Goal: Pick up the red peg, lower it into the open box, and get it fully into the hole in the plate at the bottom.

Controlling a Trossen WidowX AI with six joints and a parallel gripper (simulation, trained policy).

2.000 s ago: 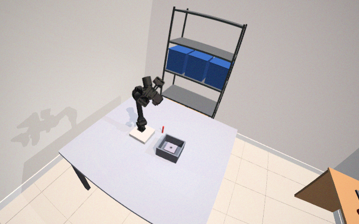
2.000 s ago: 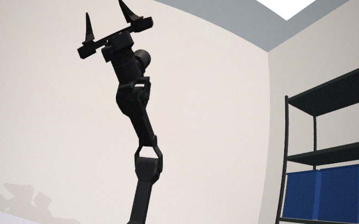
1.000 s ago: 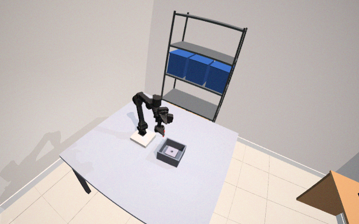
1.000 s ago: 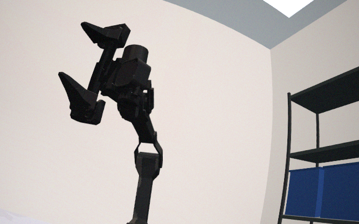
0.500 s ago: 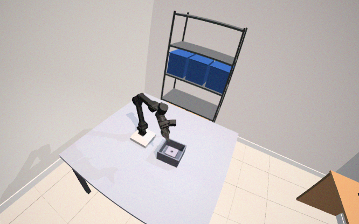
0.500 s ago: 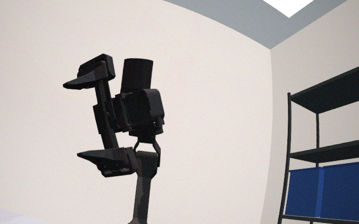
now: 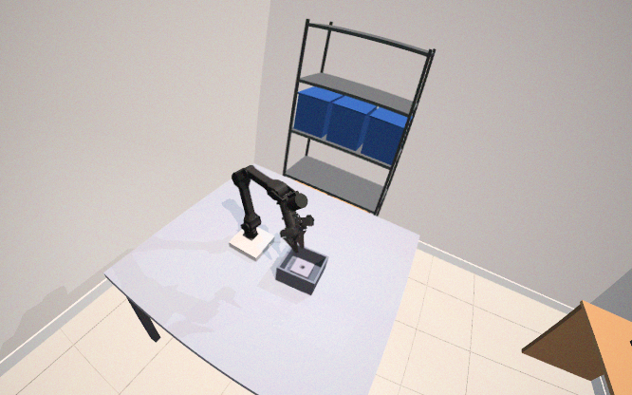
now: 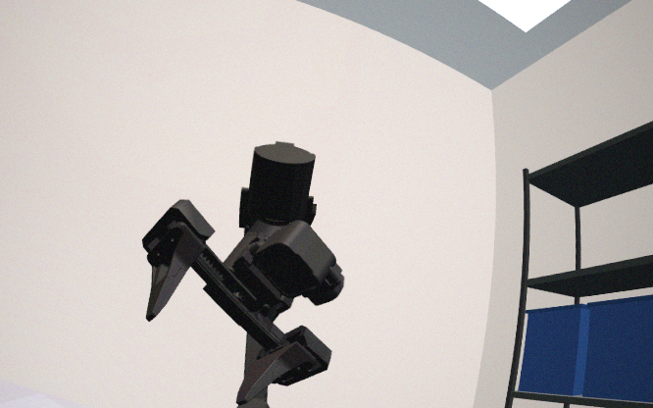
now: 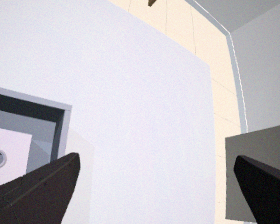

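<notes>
Now: the red peg 19 cm behind my gripper tip, 26 cm to the left of it and 25 cm below it. From my gripper tip the other things lie so: pale plate 2 cm behind, 11 cm to the left, 24 cm below; grey box 2 cm behind, 11 cm to the left, 26 cm below.
</notes>
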